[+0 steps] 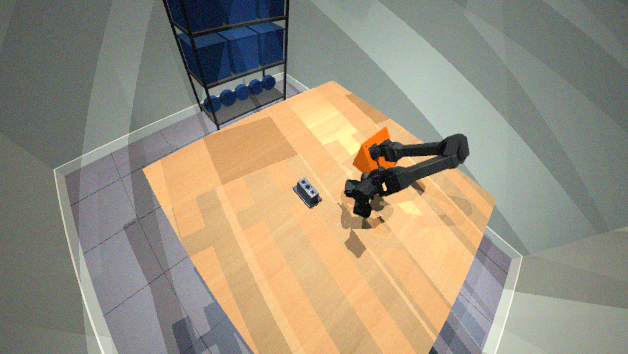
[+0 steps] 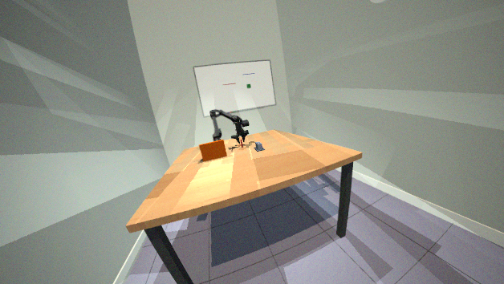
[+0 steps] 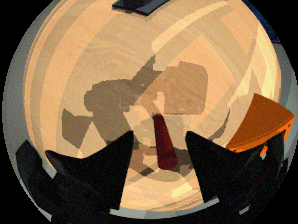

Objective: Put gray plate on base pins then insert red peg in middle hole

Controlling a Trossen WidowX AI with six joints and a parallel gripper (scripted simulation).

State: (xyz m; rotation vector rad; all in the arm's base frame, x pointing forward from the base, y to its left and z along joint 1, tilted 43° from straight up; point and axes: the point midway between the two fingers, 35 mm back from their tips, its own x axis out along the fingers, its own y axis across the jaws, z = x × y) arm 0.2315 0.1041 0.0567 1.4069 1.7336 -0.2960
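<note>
Right now my gripper tip is right at the red peg. From my gripper tip the other things lie so: gray plate: 12 cm ahead, 19 cm to the right; base: 12 cm ahead, 19 cm to the right, 3 cm below.
</note>
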